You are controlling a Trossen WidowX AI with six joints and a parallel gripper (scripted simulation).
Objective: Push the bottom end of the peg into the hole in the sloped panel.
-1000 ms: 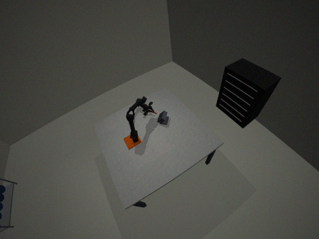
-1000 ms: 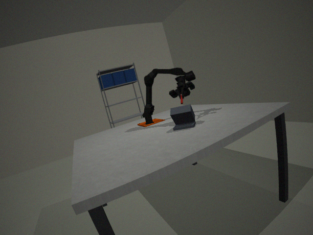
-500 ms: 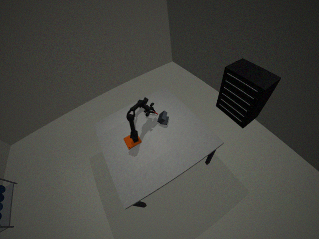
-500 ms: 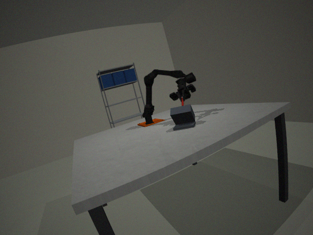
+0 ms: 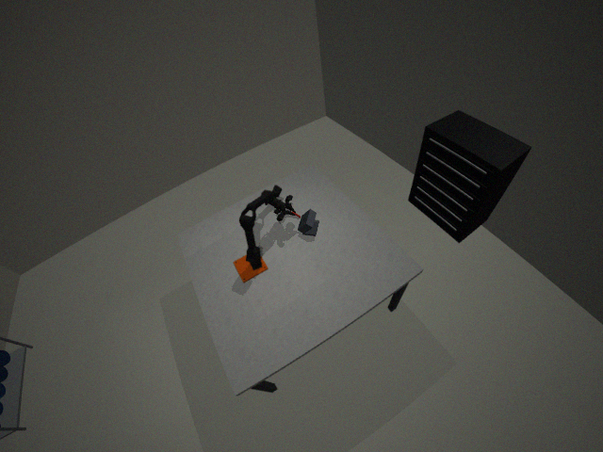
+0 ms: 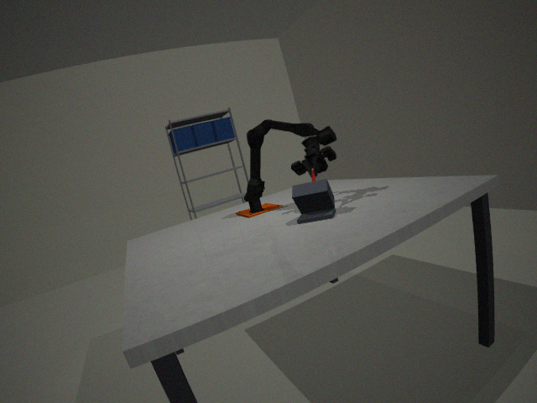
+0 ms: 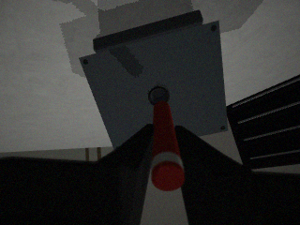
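Now: gripper tip 7 cm above the grey sloped panel, 6 cm short of it and 4 cm to the left of it. Round my gripper tip: red peg: 1 cm to the left, 1 cm behind, 1 cm above.
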